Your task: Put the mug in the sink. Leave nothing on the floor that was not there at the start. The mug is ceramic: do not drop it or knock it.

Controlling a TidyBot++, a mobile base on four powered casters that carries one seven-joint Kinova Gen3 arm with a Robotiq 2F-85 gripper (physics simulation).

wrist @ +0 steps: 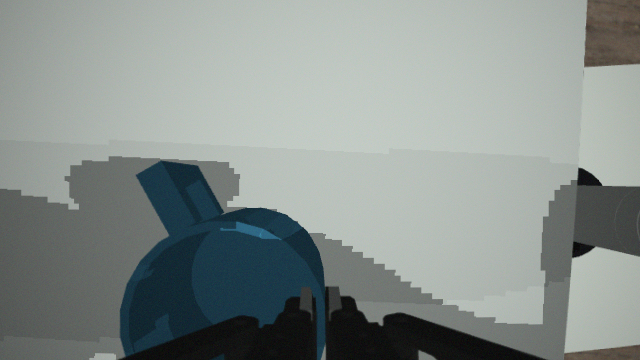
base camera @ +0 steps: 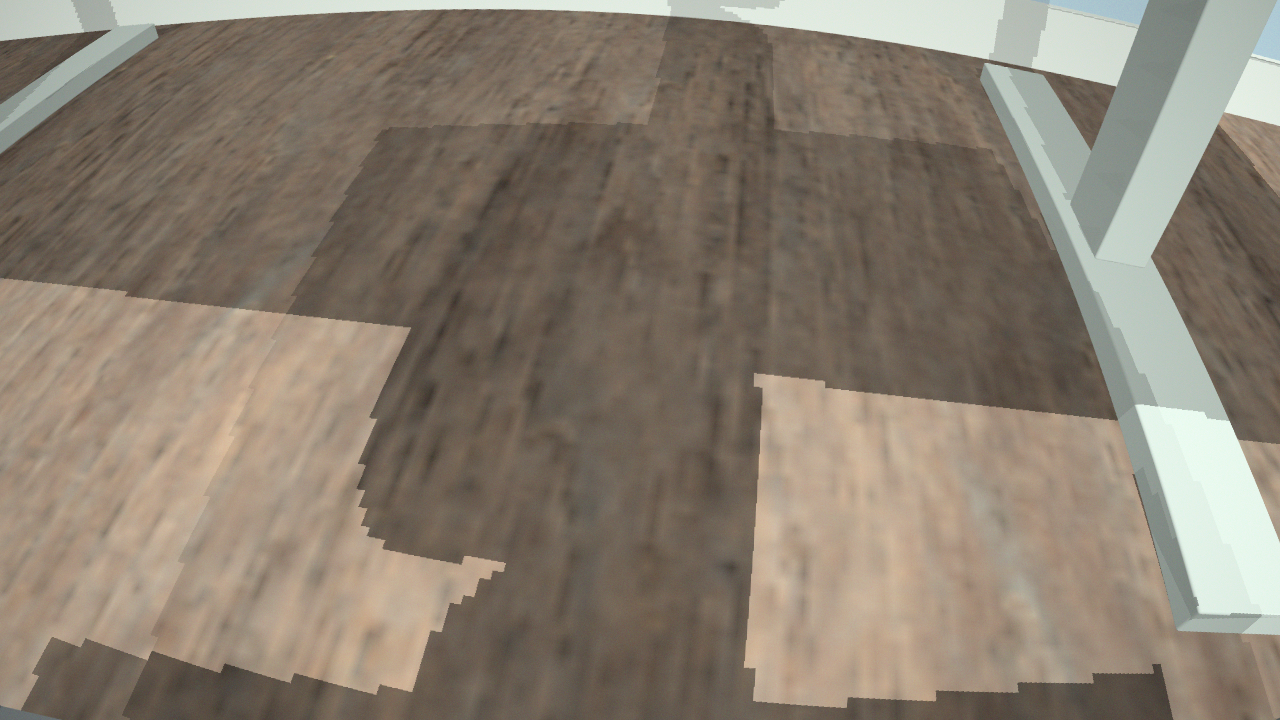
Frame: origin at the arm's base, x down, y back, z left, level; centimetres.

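Seen in the pictures: gripper, between the fingertips: [wrist: 320, 306].
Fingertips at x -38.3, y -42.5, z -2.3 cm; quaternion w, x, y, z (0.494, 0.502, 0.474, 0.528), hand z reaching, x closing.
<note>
A point is followed by its place in that frame.
A dark blue mug [wrist: 240, 280] @[x -33.2, y -47.6, z -2.4 cm] stands upright on a pale grey tabletop [wrist: 325, 75] @[x -32.4, y -41.0, z -15.6 cm] in the wrist view, low and left of centre. Its handle points up and left, and its lower part is cut off by the frame and hidden behind the gripper. My gripper [wrist: 320, 306] @[x -38.3, y -42.5, z -2.3 cm] is shut on the mug's right wall: one finger is inside the mug and the other outside, with a thin strip of blue between them. The sink does not show in either view.
A dark grey cylinder with a black round part [wrist: 605, 215] @[x -12.7, y -4.5, z -1.1 cm] is beyond the tabletop's right edge, over a white surface [wrist: 610, 125]. In the base view, a pale upright post [base camera: 1163, 134] @[x 25.1, y -53.9, z -37.9 cm] rises from a foot beam [base camera: 1154, 340] on the right; another beam [base camera: 80, 76] @[x 37.6, y -93.2, z 76.3 cm] lies far left.
</note>
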